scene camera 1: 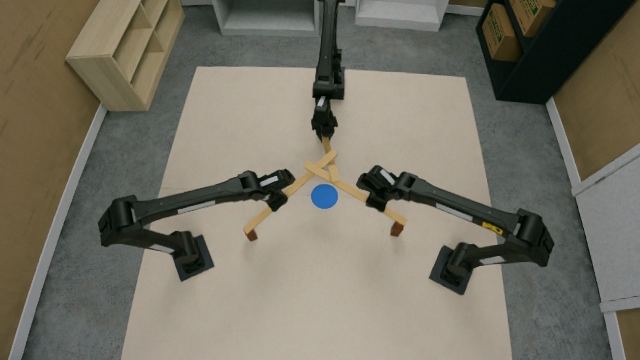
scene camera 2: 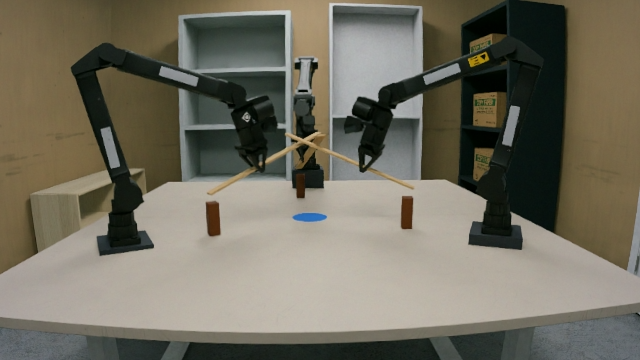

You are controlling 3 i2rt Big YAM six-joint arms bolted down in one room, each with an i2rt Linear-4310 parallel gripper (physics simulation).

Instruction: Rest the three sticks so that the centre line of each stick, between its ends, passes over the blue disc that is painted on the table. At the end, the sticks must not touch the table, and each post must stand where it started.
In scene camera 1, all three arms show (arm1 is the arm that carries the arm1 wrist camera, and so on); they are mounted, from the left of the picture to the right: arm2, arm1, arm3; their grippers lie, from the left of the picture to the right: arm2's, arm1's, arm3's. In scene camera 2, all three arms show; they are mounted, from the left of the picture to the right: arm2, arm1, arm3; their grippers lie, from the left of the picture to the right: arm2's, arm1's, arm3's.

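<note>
Arm2's gripper [scene camera 1: 276, 202] [scene camera 2: 260, 169] is shut on the left stick [scene camera 1: 260, 219] [scene camera 2: 230, 181]. Arm3's gripper [scene camera 1: 376, 204] [scene camera 2: 365, 169] is shut on the right stick [scene camera 1: 350, 191] [scene camera 2: 335, 154]. Arm1's gripper [scene camera 1: 325, 136] [scene camera 2: 303, 157] is shut on the back stick [scene camera 1: 332, 170]. All three sticks are in the air, inner ends raised, overlapping in a small triangle behind the blue disc [scene camera 1: 324, 196] [scene camera 2: 309, 217] in scene camera 1. Outer ends hang above the left post [scene camera 1: 251, 235] [scene camera 2: 213, 218] and right post [scene camera 1: 397, 229] [scene camera 2: 407, 212]. The back post [scene camera 2: 300, 186] is upright, hidden in scene camera 1.
The pale table [scene camera 1: 320, 300] [scene camera 2: 320, 285] carries the three arm bases. A low wooden shelf [scene camera 1: 90, 52] [scene camera 2: 60, 192] stands at the left, and a dark shelf unit [scene camera 1: 530, 80] [scene camera 2: 537, 100] with boxes at the right back.
</note>
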